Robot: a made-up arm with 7 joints. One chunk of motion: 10 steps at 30 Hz.
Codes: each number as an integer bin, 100 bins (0 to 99) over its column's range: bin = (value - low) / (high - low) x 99, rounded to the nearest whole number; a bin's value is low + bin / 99 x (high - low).
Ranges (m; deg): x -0.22..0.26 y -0.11..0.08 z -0.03..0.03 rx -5..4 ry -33..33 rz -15..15
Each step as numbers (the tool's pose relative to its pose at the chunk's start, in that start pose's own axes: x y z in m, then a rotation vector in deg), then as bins.
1 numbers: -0.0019 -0.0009 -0.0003 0.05 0.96 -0.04
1 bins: 45 57 49 56 51 49
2 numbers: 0.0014 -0.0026 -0.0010 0.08 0.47 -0.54
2 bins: 46 56 48 56 50 48
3 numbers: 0.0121 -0.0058 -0.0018 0.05 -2.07 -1.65
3 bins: 48 54 47 56 46 44
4 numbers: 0.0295 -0.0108 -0.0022 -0.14 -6.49 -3.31
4 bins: 51 52 46 53 40 39
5 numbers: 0.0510 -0.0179 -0.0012 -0.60 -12.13 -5.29
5 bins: 56 48 48 48 31 32
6 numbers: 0.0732 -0.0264 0.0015 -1.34 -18.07 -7.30
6 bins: 60 44 52 40 22 25
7 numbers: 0.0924 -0.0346 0.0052 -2.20 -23.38 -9.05
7 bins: 64 39 58 31 14 20
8 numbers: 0.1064 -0.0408 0.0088 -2.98 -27.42 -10.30
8 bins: 67 36 64 22 8 16
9 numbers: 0.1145 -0.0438 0.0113 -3.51 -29.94 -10.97
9 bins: 69 34 68 16 5 13
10 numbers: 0.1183 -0.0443 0.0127 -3.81 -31.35 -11.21
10 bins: 70 34 70 13 2 13
